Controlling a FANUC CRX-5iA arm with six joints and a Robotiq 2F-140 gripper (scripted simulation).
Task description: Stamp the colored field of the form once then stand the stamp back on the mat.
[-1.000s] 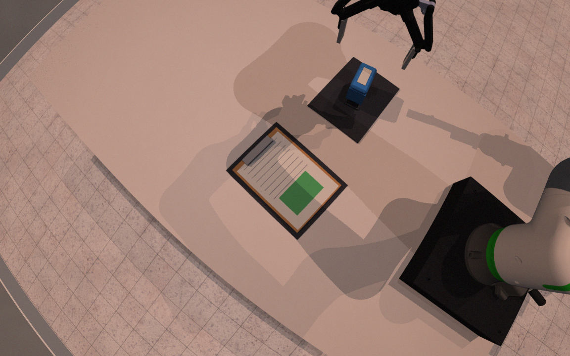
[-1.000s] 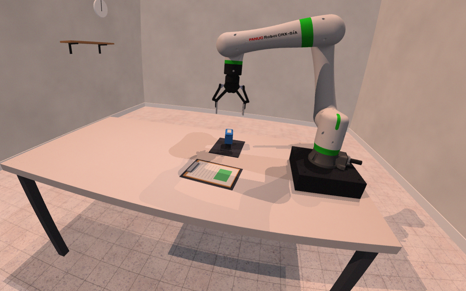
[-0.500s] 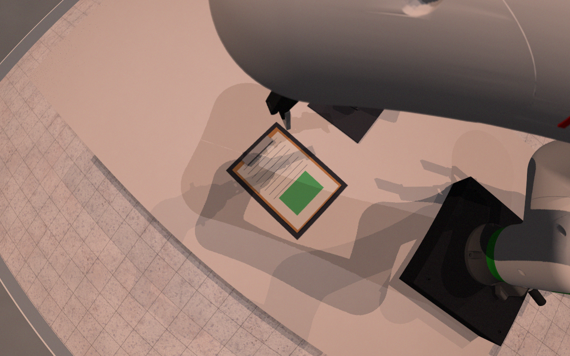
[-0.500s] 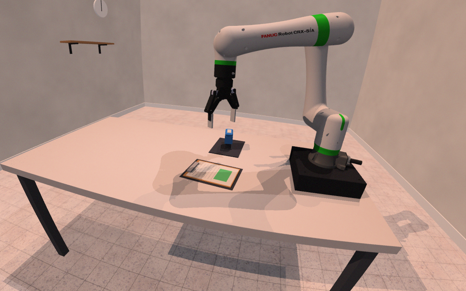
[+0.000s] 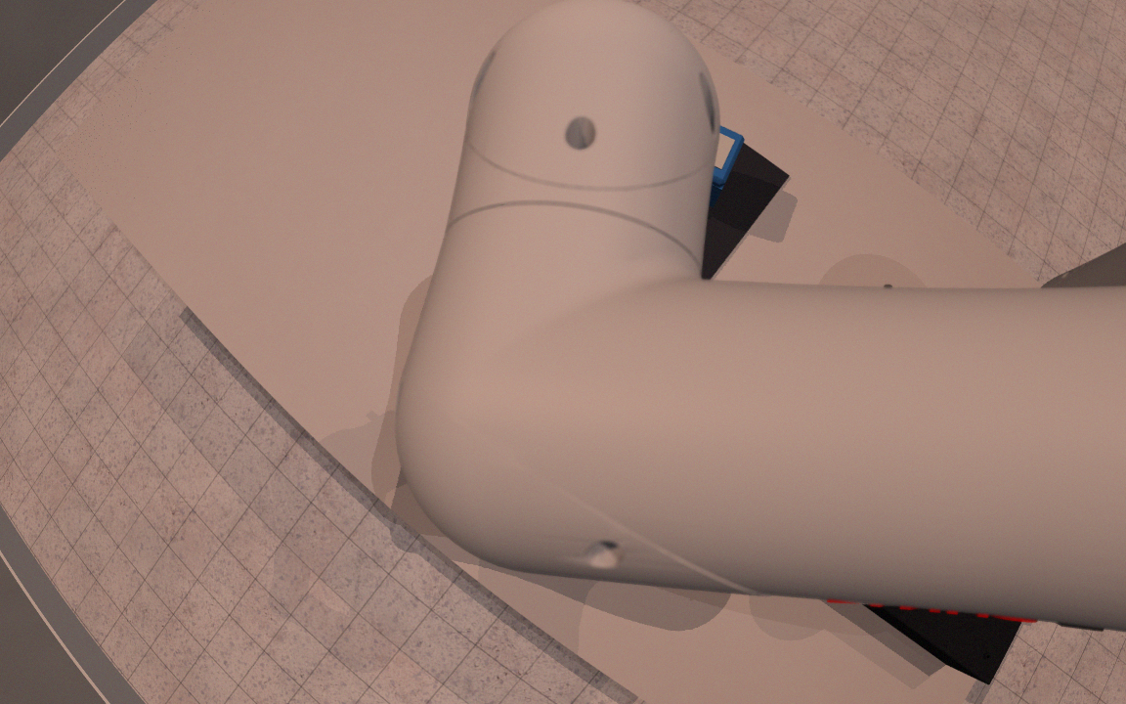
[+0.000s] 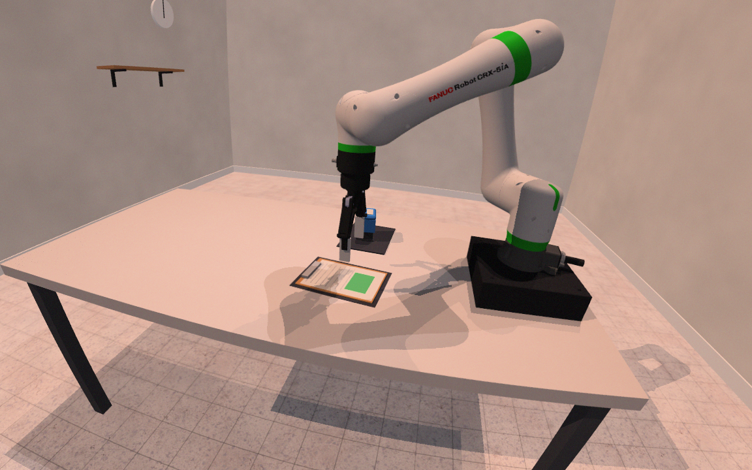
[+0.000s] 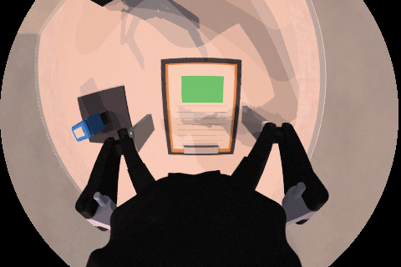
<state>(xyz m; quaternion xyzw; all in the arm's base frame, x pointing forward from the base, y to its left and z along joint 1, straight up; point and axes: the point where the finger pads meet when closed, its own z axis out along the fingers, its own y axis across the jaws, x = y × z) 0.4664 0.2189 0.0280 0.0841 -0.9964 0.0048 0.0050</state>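
Right now the stamp is 70 mm ahead of my hand, 290 mm to the right of it and 60 mm below it. Also, from my hand: form: 40 mm ahead, 10 mm to the left, 110 mm below; then mat: 70 mm ahead, 290 mm to the right, 110 mm below.
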